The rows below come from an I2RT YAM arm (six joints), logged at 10 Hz.
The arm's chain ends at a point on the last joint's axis. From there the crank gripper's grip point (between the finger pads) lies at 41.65 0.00 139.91 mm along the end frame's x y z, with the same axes.
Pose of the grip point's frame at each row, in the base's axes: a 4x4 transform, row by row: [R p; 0 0 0 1], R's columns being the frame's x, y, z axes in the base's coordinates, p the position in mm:
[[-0.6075 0.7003 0.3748 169.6], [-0.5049 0.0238 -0.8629 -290.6], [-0.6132 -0.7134 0.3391 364.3], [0 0 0 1]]
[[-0.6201 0.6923 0.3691 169.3], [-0.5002 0.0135 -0.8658 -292.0], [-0.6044 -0.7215 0.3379 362.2], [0 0 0 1]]
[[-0.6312 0.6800 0.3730 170.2], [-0.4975 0.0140 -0.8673 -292.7], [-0.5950 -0.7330 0.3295 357.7], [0 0 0 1]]
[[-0.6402 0.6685 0.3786 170.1], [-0.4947 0.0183 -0.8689 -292.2], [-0.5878 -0.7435 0.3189 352.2], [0 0 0 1]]
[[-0.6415 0.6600 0.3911 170.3], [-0.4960 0.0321 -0.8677 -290.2], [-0.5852 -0.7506 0.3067 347.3], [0 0 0 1]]
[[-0.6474 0.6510 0.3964 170.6], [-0.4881 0.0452 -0.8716 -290.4], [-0.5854 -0.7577 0.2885 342.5], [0 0 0 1]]
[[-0.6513 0.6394 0.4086 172.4], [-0.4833 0.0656 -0.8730 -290.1], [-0.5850 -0.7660 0.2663 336.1], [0 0 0 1]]
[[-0.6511 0.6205 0.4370 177.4], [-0.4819 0.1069 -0.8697 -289.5], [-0.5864 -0.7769 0.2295 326.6], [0 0 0 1]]
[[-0.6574 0.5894 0.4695 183.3], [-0.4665 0.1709 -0.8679 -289.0], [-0.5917 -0.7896 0.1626 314.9], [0 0 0 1]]
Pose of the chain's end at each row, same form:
[[-0.6075 0.7003 0.3748 142.5], [-0.5049 0.0238 -0.8629 -148.8], [-0.6132 -0.7134 0.3391 342.4], [0 0 0 1]]
[[-0.6201 0.6923 0.3691 143.5], [-0.5002 0.0135 -0.8658 -150.0], [-0.6044 -0.7215 0.3379 340.1], [0 0 0 1]]
[[-0.6312 0.6800 0.3730 144.3], [-0.4975 0.0140 -0.8673 -150.6], [-0.5950 -0.7330 0.3295 336.4], [0 0 0 1]]
[[-0.6402 0.6685 0.3786 143.8], [-0.4947 0.0183 -0.8689 -150.0], [-0.5878 -0.7435 0.3189 332.1], [0 0 0 1]]
[[-0.6415 0.6600 0.3911 142.3], [-0.4960 0.0321 -0.8677 -148.1], [-0.5852 -0.7506 0.3067 328.8], [0 0 0 1]]
[[-0.6474 0.6510 0.3964 142.1], [-0.4881 0.0452 -0.8716 -148.1], [-0.5854 -0.7577 0.2885 326.5], [0 0 0 1]]
[[-0.6513 0.6394 0.4086 142.4], [-0.4833 0.0656 -0.8730 -147.8], [-0.5850 -0.7660 0.2663 323.2], [0 0 0 1]]
[[-0.6511 0.6205 0.4370 143.4], [-0.4819 0.1069 -0.8697 -147.7], [-0.5864 -0.7769 0.2295 318.9], [0 0 0 1]]
[[-0.6574 0.5894 0.4695 145.0], [-0.4665 0.1709 -0.8679 -148.1], [-0.5917 -0.7896 0.1626 316.8], [0 0 0 1]]

